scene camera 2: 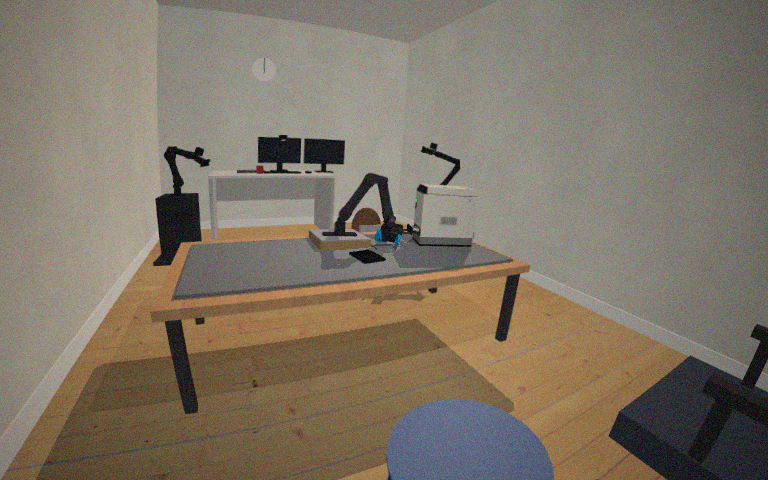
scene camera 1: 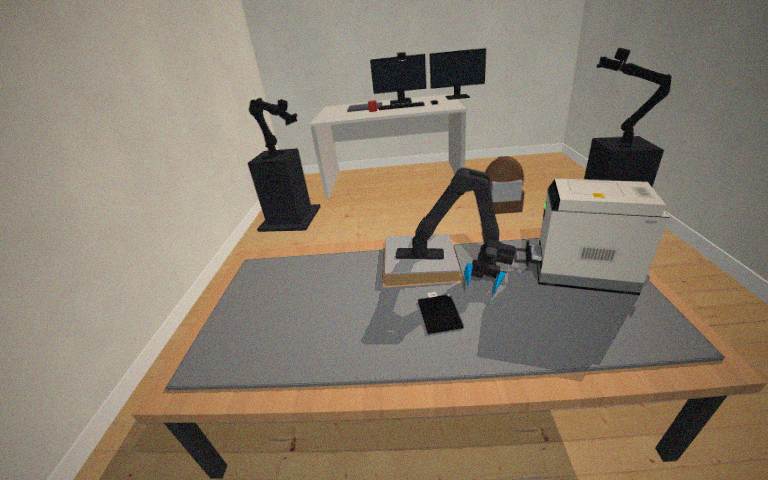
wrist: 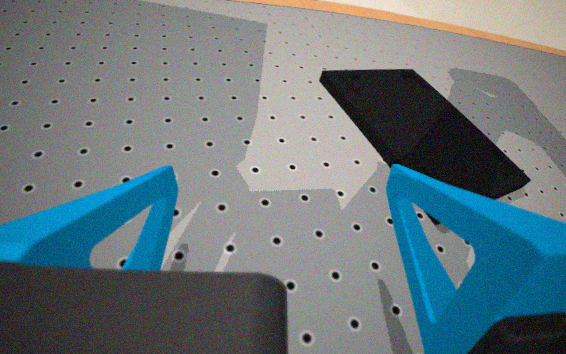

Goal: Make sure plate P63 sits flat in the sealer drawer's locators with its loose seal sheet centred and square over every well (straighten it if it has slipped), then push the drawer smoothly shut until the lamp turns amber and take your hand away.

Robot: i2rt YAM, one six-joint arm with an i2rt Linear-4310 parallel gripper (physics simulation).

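Where they show: gripper, between the fingertips: [scene camera 2: 389, 243] [scene camera 1: 481, 288] [wrist: 282, 177]; arm's base, origin of its link: [scene camera 2: 339, 234] [scene camera 1: 419, 254].
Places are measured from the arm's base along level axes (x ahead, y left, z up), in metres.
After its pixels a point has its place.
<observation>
The white sealer [scene camera 1: 597, 232] {x 0.181, y 0.599, z 0.201 m} [scene camera 2: 444, 213] {x 0.179, y 0.585, z 0.161 m} stands at the right of the mat. A green light [scene camera 1: 545, 206] {x 0.005, y 0.479, z 0.212 m} [scene camera 2: 416, 200] {x 0.004, y 0.479, z 0.209 m} shows on its left side. Its drawer [scene camera 1: 533, 252] [scene camera 2: 412, 229] sticks out to the left, partly hidden behind the wrist of the arm. Plate P63 and its seal sheet cannot be made out in the scene views and do not show in the wrist view. My gripper [scene camera 1: 480, 290] {x 0.227, y 0.228, z 0.002 m} [scene camera 2: 389, 243] {x 0.227, y 0.228, z 0.002 m} [wrist: 282, 177] {x 0.227, y 0.228, z 0.002 m} is open and empty, pointing down over the mat, to the left of the drawer and in front of it.
A flat black tray-like block [scene camera 1: 440, 314] {x 0.327, y 0.080, z -0.029 m} [scene camera 2: 367, 256] {x 0.335, y 0.072, z -0.029 m} [wrist: 420, 125] {x 0.308, y 0.086, z -0.029 m} lies on the grey mat [scene camera 1: 283, 339] {x 0.446, y -0.456, z -0.041 m} [scene camera 2: 237, 271] {x 0.426, y -0.554, z -0.041 m}, in front of the arm. A small white label [scene camera 1: 432, 294] {x 0.209, y 0.052, z -0.041 m} is at its back edge. The arm's base block [scene camera 1: 421, 276] {x 0.127, y 0.009, z -0.019 m} [scene camera 2: 345, 243] {x 0.127, y 0.006, z -0.017 m} stands left of the gripper.
</observation>
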